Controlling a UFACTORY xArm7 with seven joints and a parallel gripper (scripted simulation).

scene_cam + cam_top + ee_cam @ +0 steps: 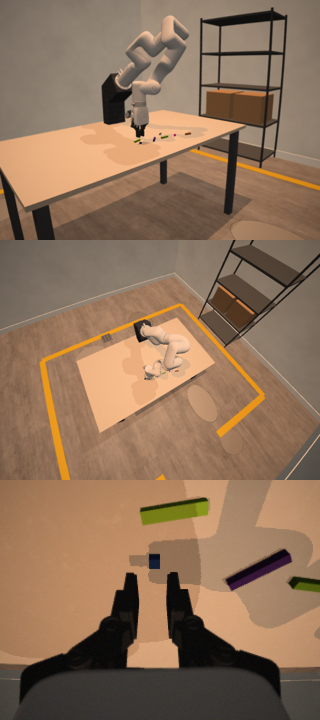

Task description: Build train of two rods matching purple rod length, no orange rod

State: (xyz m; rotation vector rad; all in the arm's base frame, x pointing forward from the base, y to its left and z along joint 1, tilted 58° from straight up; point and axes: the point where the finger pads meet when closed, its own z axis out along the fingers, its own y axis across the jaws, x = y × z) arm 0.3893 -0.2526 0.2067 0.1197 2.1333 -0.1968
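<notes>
My gripper is now 6 cm above the small blue rod. From my hand the other things lie so: purple rod: 10 cm to the left, 6 cm below, 4 cm ahead; then grey rod: 21 cm to the left, 6 cm below, 2 cm ahead; then magenta rod: 22 cm to the left, 12 cm ahead, 6 cm below.
</notes>
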